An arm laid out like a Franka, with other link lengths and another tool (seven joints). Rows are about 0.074 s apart.
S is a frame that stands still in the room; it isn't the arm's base.
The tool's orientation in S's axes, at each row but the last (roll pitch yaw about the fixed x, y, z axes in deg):
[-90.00 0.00 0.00]
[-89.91 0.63 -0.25]
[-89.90 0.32 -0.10]
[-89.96 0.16 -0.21]
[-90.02 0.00 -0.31]
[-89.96 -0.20 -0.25]
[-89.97 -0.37 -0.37]
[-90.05 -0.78 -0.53]
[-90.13 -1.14 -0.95]
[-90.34 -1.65 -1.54]
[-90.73 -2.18 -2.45]
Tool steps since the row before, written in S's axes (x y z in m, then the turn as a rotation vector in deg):
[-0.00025 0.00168 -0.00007 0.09 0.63 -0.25]
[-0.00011 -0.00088 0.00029 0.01 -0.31 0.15]
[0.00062 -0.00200 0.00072 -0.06 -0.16 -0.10]
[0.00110 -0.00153 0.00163 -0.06 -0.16 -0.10]
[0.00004 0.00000 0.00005 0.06 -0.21 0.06]
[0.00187 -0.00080 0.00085 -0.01 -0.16 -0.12]
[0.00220 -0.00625 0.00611 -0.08 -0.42 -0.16]
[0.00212 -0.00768 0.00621 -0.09 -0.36 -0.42]
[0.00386 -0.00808 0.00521 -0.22 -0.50 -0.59]
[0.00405 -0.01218 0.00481 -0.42 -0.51 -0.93]
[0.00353 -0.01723 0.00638 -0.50 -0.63 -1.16]
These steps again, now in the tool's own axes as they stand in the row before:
[-0.00025 0.00007 0.00168 0.09 0.25 0.63]
[-0.00011 -0.00029 -0.00088 0.01 -0.15 -0.31]
[0.00062 -0.00073 -0.00200 -0.06 0.10 -0.16]
[0.00110 -0.00163 -0.00152 -0.06 0.10 -0.16]
[0.00004 -0.00005 0.00000 0.06 -0.06 -0.21]
[0.00188 -0.00084 -0.00079 -0.01 0.12 -0.16]
[0.00228 -0.00610 -0.00623 -0.08 0.16 -0.42]
[0.00228 -0.00617 -0.00767 -0.09 0.42 -0.36]
[0.00410 -0.00511 -0.00803 -0.22 0.59 -0.50]
[0.00451 -0.00461 -0.01209 -0.43 0.92 -0.52]
[0.00450 -0.00600 -0.01714 -0.52 1.15 -0.64]

